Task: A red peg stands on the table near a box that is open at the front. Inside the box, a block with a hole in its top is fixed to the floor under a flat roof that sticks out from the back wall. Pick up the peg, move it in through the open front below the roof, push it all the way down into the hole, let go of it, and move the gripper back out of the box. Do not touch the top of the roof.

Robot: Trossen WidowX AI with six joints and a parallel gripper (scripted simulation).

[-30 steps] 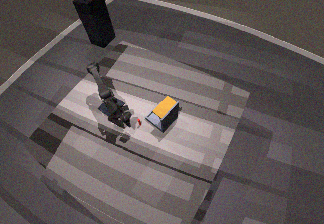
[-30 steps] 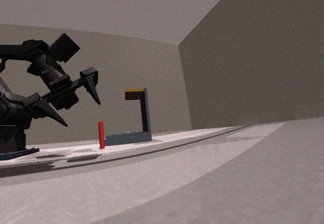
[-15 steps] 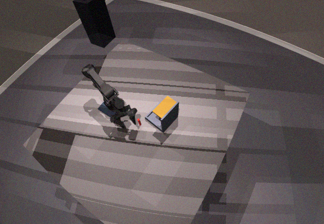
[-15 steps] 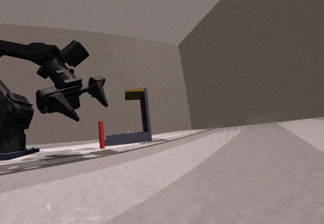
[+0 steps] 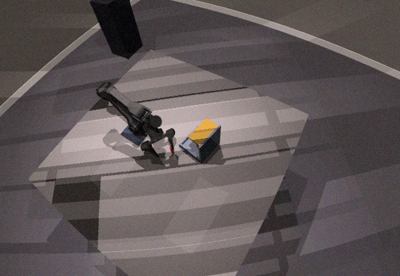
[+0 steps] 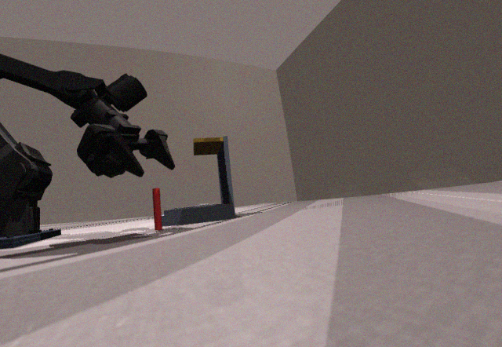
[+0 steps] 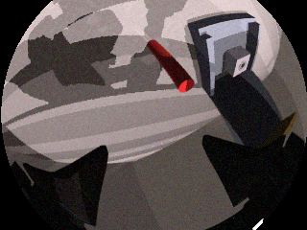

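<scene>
Right now my gripper tip is 7 cm above the red peg, 5 cm to the right of it and 1 cm past it. The rest, counted from my gripper tip: back wall (18 cm ahead, 15 cm to the left); then roof (16 cm to the left, 14 cm ahead, 9 cm above).
</scene>
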